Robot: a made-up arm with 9 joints.
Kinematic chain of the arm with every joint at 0, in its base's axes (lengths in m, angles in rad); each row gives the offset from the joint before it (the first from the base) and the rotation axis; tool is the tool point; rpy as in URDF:
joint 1: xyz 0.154 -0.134 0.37 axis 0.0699 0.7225 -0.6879
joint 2: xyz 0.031 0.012 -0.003 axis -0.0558 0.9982 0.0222
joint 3: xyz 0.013 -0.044 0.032 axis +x
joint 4: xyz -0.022 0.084 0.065 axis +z
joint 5: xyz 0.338 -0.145 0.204 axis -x
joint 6: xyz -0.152 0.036 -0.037 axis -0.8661 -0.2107 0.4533
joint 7: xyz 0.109 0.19 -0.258 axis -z
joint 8: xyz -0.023 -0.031 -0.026 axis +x
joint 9: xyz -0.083 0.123 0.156 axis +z
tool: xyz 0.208 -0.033 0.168 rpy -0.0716 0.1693 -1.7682
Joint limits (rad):
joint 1: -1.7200..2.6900
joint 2: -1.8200..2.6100
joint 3: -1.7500..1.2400
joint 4: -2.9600..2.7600
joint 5: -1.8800..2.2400
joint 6: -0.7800..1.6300
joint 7: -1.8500..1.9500
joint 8: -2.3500..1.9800
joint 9: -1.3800..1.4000
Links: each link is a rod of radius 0.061 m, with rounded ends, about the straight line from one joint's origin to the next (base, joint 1, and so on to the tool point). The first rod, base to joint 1, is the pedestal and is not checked.
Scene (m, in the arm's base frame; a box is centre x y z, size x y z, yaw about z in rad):
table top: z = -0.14
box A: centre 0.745 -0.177 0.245 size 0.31 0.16 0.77 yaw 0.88
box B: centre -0 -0.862 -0.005 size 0.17 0.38 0.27 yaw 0.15
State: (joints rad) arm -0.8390 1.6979 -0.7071 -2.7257 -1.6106 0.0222 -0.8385 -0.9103 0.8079
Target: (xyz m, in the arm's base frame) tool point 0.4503 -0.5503 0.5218
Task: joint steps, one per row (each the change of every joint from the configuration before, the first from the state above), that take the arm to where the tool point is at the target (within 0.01 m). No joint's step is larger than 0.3 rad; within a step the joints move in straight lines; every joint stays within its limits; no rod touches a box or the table.
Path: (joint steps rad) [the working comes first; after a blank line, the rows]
Joints at the target: -0.4942 1.5601 -0.1270 -2.9600 -1.0131 0.5817 -0.6994 -1.5132 0.9686
Straight joint move there: touches box A.

1: -0.1762 0.1824 0.0500 -0.0469 0.0097 0.2889 -0.2023 -0.1339 0.0410
2: -0.1762 0.1824 0.0500 -0.0468 0.0096 0.2888 -0.2023 -0.1340 0.0410
3: -0.1762 0.1825 0.0500 -0.0469 0.0097 0.2889 -0.2023 -0.1339 0.0410
4: -0.1762 0.1824 0.0500 -0.0468 0.0097 0.2888 -0.2023 -0.1340 0.0410
5: -0.1762 0.1824 0.0500 -0.0469 0.0097 0.2889 -0.2023 -0.1339 0.0410
6: 0.2452 -0.2100 0.0660 0.0000 0.1098 -0.1770 0.2301 0.0133 -0.0088
7: 0.2451 -0.2099 0.0660 0.0000 0.1098 -0.1769 0.2301 0.0134 -0.0089
8: 0.2452 -0.2100 0.0661 0.0000 0.1098 -0.1770 0.2302 0.0134 -0.0089
9: 0.2452 -0.2100 0.0660 0.0000 0.1099 -0.1769 0.2301 0.0133 -0.0088
10: 0.2451 -0.2100 0.0660 0.0000 0.1098 -0.1770 0.2301 0.0134 -0.0089

